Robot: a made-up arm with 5 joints.
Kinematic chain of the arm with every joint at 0, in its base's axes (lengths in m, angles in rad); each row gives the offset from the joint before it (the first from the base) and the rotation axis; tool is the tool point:
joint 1: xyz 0 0 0.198 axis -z
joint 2: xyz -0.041 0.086 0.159 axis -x
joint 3: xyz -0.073 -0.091 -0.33 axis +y
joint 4: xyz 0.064 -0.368 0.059 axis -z
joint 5: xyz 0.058 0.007 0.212 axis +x
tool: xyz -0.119 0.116 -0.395
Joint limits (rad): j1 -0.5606..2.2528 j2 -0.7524..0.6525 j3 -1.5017..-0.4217 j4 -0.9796..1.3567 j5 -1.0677..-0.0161
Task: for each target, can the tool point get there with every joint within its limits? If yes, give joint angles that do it. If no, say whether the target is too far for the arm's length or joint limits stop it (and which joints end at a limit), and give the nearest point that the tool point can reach.
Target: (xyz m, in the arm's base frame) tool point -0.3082 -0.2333 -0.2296
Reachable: yes | joints 0.6956 -0.2178 -1.2031 0.7257 -0.8519
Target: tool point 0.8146 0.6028 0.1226
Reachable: no: joint limits stop it (at a limit: joint 1, joint 2, joint 3, joint 4, joint 5) | nearest point 0.2368 0.2087 -0.2794 | short by 0.807 m
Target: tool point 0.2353 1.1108 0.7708
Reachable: no: joint limits stop it (at a limit: joint 1, joint 2, joint 3, joint 5) | nearest point -0.2947 0.6205 0.3493 | short by 0.836 m
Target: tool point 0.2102 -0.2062 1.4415
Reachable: no: joint limits stop it (at a limit: joint 1, joint 2, joint 4, joint 5) | nearest point 0.2037 -0.4460 0.7077 | short by 0.772 m
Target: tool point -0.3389 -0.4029 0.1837
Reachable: yes | joints 0.6828 0.4492 -0.8350 0.0298 -0.3495
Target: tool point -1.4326 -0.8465 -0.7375
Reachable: no: too far | nearest point -0.5337 -0.3153 -0.0854 | short by 1.231 m
